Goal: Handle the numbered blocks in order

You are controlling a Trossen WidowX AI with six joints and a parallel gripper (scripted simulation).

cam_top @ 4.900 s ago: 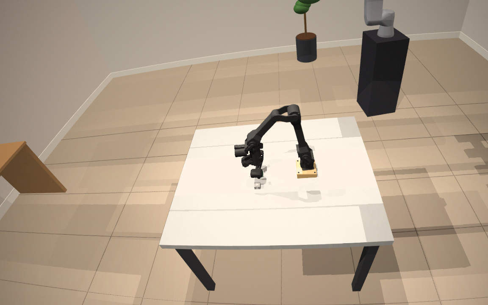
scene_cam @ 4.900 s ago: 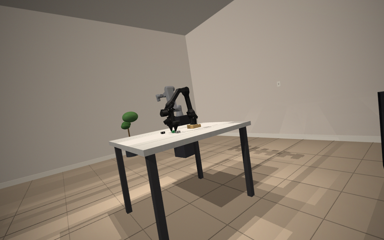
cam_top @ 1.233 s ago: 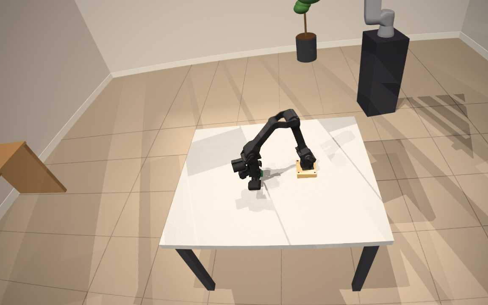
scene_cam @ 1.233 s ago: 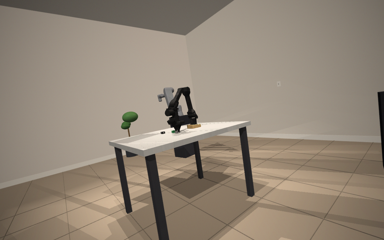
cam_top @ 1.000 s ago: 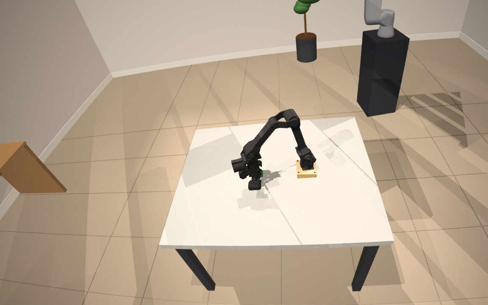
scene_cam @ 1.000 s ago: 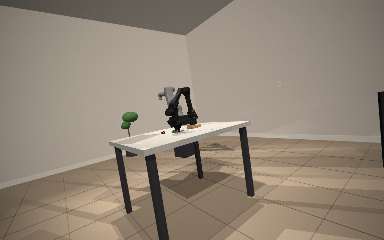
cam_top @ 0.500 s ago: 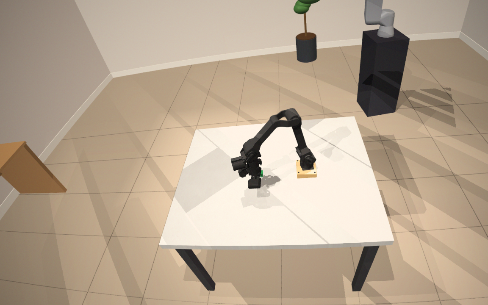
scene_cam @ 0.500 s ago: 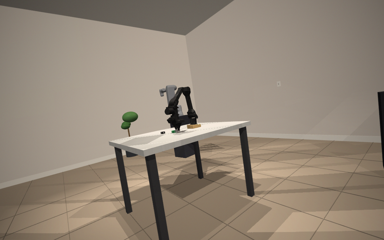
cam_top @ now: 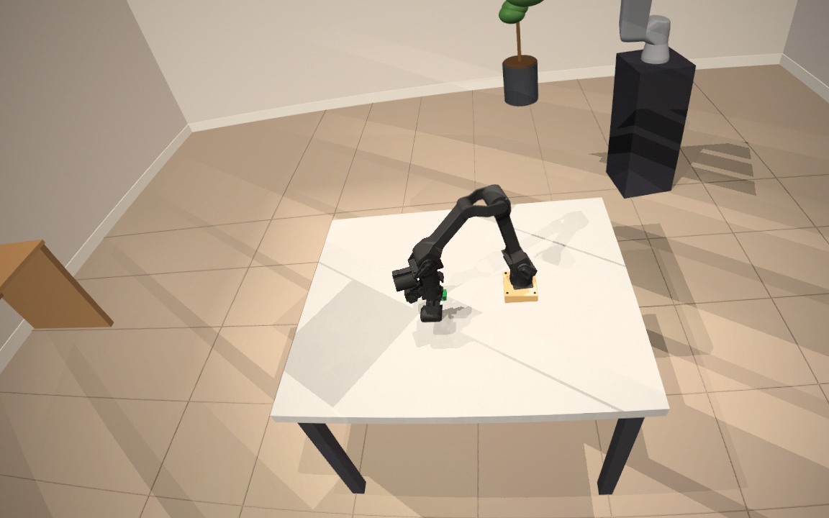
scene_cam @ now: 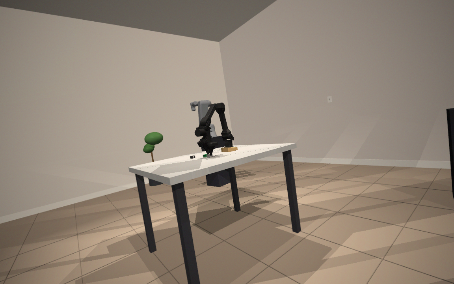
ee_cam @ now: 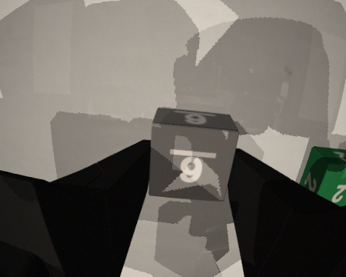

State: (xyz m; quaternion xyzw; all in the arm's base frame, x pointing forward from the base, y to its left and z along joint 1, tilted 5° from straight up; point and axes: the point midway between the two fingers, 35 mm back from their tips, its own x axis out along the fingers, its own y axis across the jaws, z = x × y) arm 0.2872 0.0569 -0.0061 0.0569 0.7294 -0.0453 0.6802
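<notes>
Right now my gripper tip is right at the grey block. Round my gripper tip: green block: 80 mm to the right, 30 mm behind; black block: 190 mm to the right, 20 mm ahead.
</notes>
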